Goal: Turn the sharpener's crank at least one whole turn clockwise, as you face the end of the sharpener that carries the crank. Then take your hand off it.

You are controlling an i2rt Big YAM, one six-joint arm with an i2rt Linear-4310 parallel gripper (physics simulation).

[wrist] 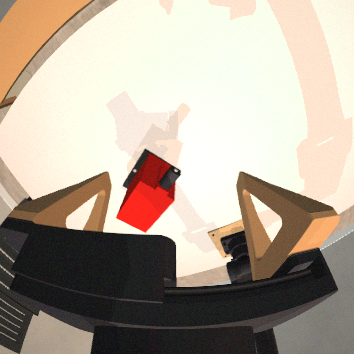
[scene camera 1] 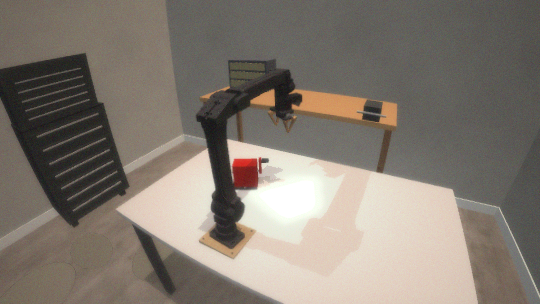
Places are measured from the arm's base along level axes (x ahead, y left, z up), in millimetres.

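Pixels of known places: gripper, fingertip midpoint: [wrist: 173,178] [scene camera 1: 282,128]; arm's base at its link origin: [wrist: 238,239] [scene camera 1: 227,236].
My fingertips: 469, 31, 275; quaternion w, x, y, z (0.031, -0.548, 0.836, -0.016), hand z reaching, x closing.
For each thing: its top centre in the pictures, then the offset to it from my fingertips, as dx, dy, dz. "spot": a spot on its surface instead. Level surfaces: height alone.
- red sharpener at a spot on its surface: [wrist: 146,204] spot: -124, +116, -156
- white table at its surface level: dz -284
- dark handle at a spot on its surface: [wrist: 170,177] [scene camera 1: 266,158] spot: -74, +42, -137
The red sharpener [scene camera 1: 245,173] [wrist: 146,204] stands on the white table [scene camera 1: 400,220] [wrist: 220,100], behind the arm's base in the scene view. Its crank [scene camera 1: 260,165] is on the right end in that view, with the dark handle [scene camera 1: 265,160] [wrist: 170,177] near the level of the body's top. My gripper [scene camera 1: 281,123] [wrist: 173,178] is open and empty. It hangs well above the table, higher than the sharpener and apart from it. In the wrist view the sharpener shows below, between the two spread fingers. The crank's arm is hard to make out in the wrist view.
The arm's base plate [scene camera 1: 233,250] [wrist: 217,234] is at the table's near left edge. A wooden bench [scene camera 1: 325,102] behind holds a drawer cabinet [scene camera 1: 250,66] and a black block with a grey rod [scene camera 1: 372,110]. A dark slatted cabinet [scene camera 1: 62,132] stands at the left wall.
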